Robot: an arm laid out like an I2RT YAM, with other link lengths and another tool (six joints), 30 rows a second.
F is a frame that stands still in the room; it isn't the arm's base.
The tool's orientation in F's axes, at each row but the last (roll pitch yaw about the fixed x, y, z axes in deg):
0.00, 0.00, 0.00
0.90, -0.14, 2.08
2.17, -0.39, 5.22
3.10, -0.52, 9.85
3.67, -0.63, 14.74
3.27, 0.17, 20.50
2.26, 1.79, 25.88
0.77, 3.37, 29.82
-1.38, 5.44, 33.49
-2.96, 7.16, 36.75
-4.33, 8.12, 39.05
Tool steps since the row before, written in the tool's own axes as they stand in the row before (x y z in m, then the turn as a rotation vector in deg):
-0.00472, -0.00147, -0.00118, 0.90, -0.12, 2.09
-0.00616, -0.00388, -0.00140, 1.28, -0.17, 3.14
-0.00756, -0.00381, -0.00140, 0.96, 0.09, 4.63
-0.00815, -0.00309, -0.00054, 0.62, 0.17, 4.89
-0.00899, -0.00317, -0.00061, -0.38, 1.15, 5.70
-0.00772, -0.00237, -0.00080, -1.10, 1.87, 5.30
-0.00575, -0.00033, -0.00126, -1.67, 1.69, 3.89
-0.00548, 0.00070, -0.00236, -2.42, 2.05, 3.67
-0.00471, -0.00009, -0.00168, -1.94, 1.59, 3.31
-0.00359, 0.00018, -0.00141, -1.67, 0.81, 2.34
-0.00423, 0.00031, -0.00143, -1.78, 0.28, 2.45
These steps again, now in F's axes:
-0.00472, -0.00147, -0.00118, 0.90, -0.12, 2.09
-0.00601, -0.00408, -0.00148, 1.28, -0.17, 3.14
-0.00718, -0.00443, -0.00159, 0.93, 0.00, 4.64
-0.00750, -0.00440, -0.00078, 0.58, 0.01, 4.90
-0.00789, -0.00531, -0.00091, -0.63, 0.64, 5.76
-0.00642, -0.00488, -0.00091, -1.56, 1.09, 5.40
-0.00508, -0.00278, -0.00109, -2.06, 0.71, 4.00
-0.00523, -0.00215, -0.00202, -2.90, 0.64, 3.83
-0.00397, -0.00278, -0.00122, -2.27, 0.50, 3.44
-0.00306, -0.00215, -0.00096, -1.65, -0.08, 2.49
-0.00354, -0.00261, -0.00084, -1.40, -0.53, 2.65

